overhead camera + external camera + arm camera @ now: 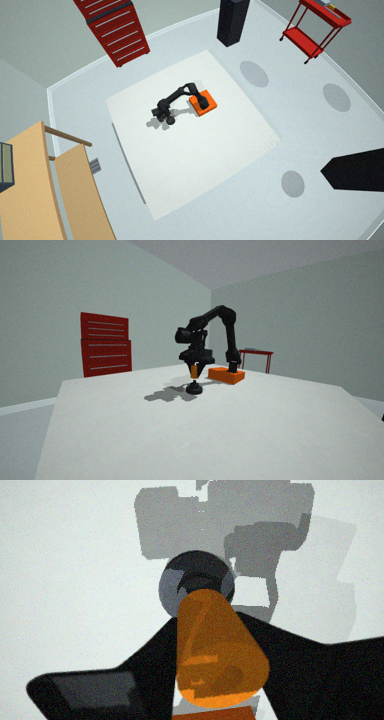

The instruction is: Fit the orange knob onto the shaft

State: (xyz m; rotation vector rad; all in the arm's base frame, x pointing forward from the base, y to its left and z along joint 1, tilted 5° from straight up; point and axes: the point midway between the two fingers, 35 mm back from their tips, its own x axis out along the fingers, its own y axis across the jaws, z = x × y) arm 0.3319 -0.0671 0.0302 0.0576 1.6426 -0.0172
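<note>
Now: the pedestal 50 mm below my gripper tip. The rest, counted from my gripper tip: orange knob: 20 mm above.
</note>
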